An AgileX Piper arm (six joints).
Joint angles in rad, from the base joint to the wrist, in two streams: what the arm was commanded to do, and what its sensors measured. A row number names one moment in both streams.
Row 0, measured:
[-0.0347 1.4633 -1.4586 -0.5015 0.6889 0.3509]
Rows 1 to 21, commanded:
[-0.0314 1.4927 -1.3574 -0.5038 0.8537 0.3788]
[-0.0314 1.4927 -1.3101 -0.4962 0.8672 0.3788]
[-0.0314 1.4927 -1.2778 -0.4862 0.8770 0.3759]
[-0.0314 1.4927 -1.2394 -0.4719 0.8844 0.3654]
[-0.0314 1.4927 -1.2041 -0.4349 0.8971 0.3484]
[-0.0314 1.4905 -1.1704 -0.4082 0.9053 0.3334]
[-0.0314 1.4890 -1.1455 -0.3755 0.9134 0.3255]
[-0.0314 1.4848 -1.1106 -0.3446 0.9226 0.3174]
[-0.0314 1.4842 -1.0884 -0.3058 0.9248 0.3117]
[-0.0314 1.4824 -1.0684 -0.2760 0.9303 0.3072]
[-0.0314 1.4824 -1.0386 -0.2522 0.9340 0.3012]
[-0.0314 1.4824 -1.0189 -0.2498 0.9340 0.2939]
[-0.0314 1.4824 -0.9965 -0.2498 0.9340 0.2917]
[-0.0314 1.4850 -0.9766 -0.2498 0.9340 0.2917]
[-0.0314 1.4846 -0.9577 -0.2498 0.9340 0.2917]
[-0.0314 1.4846 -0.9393 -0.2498 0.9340 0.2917]
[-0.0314 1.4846 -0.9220 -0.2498 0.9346 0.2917]
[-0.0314 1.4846 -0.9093 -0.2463 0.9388 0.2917]
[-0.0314 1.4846 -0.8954 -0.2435 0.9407 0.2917]
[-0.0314 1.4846 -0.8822 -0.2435 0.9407 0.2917]
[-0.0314 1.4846 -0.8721 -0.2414 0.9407 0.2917]
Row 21, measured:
[-0.0347 1.4947 -0.9148 -0.2541 0.9337 0.3040]
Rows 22 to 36, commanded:
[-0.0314 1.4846 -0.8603 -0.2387 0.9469 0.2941]
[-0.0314 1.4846 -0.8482 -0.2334 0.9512 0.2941]
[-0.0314 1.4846 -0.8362 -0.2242 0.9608 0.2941]
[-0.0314 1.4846 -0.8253 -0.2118 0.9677 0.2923]
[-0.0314 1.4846 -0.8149 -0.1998 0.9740 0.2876]
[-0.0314 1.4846 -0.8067 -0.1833 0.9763 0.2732]
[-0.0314 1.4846 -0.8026 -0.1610 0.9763 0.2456]
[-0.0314 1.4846 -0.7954 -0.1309 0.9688 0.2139]
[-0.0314 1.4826 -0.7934 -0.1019 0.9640 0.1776]
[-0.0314 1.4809 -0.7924 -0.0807 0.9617 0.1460]
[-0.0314 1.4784 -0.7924 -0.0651 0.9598 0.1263]
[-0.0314 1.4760 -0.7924 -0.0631 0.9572 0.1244]
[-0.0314 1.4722 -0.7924 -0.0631 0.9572 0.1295]
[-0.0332 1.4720 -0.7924 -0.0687 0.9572 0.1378]
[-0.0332 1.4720 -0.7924 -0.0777 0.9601 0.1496]
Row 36, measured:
[-0.0347 1.4879 -0.7950 -0.0848 0.9592 0.1589]
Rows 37 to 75, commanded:
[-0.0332 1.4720 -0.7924 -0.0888 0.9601 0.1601]
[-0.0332 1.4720 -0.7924 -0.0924 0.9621 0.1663]
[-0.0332 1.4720 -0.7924 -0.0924 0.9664 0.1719]
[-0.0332 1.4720 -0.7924 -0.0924 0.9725 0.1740]
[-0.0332 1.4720 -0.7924 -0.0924 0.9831 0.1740]
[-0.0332 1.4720 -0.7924 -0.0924 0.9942 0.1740]
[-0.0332 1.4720 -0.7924 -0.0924 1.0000 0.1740]
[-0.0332 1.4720 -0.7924 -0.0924 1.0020 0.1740]
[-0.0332 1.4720 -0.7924 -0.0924 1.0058 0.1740]
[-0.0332 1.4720 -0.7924 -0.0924 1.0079 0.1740]
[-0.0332 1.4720 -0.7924 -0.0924 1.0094 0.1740]
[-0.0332 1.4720 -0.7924 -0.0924 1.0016 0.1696]
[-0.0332 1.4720 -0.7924 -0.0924 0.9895 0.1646]
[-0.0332 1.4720 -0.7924 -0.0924 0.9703 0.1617]
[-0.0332 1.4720 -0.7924 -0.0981 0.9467 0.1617]
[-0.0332 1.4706 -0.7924 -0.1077 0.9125 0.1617]
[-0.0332 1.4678 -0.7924 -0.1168 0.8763 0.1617]
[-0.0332 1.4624 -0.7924 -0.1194 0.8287 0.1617]
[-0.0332 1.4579 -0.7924 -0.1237 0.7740 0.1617]
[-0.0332 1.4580 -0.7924 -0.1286 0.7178 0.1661]
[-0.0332 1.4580 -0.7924 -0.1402 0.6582 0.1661]
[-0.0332 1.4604 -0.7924 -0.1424 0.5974 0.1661]
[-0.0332 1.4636 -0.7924 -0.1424 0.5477 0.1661]
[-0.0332 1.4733 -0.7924 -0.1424 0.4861 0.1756]
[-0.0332 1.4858 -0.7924 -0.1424 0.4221 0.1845]
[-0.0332 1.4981 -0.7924 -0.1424 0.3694 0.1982]
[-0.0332 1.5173 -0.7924 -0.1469 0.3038 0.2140]
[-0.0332 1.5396 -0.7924 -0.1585 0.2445 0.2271]
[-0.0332 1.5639 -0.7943 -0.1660 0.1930 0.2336]
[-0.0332 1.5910 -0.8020 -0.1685 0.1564 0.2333]
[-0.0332 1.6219 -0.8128 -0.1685 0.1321 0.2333]
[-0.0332 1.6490 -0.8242 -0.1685 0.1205 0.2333]
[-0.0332 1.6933 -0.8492 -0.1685 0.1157 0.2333]
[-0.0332 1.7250 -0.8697 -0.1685 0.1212 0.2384]
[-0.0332 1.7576 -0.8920 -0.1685 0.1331 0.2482]
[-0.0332 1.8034 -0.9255 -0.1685 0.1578 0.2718]
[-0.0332 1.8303 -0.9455 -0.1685 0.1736 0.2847]
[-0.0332 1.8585 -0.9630 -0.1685 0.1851 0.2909]
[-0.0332 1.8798 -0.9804 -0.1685 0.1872 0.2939]
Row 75, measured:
[-0.0347 1.7809 -0.9066 -0.1564 0.1592 0.2570]
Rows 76 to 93, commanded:
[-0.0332 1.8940 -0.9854 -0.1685 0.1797 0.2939]
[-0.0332 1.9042 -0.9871 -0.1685 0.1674 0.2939]
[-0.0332 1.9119 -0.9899 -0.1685 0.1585 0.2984]
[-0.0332 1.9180 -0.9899 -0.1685 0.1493 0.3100]
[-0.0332 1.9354 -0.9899 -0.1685 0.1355 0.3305]
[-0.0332 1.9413 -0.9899 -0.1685 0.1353 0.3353]
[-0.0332 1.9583 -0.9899 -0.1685 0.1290 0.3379]
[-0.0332 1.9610 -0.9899 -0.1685 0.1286 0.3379]
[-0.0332 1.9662 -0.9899 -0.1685 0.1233 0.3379]
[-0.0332 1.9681 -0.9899 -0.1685 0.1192 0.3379]
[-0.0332 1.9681 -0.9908 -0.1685 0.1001 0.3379]
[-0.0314 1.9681 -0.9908 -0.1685 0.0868 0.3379]
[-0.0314 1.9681 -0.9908 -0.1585 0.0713 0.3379]
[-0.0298 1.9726 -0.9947 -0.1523 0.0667 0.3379]
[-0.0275 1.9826 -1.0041 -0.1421 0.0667 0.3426]
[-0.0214 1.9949 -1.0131 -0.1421 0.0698 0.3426]
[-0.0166 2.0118 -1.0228 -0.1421 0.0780 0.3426]
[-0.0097 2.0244 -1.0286 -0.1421 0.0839 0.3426]
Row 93, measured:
[-0.0275 1.9864 -1.0063 -0.1483 0.0821 0.3365]
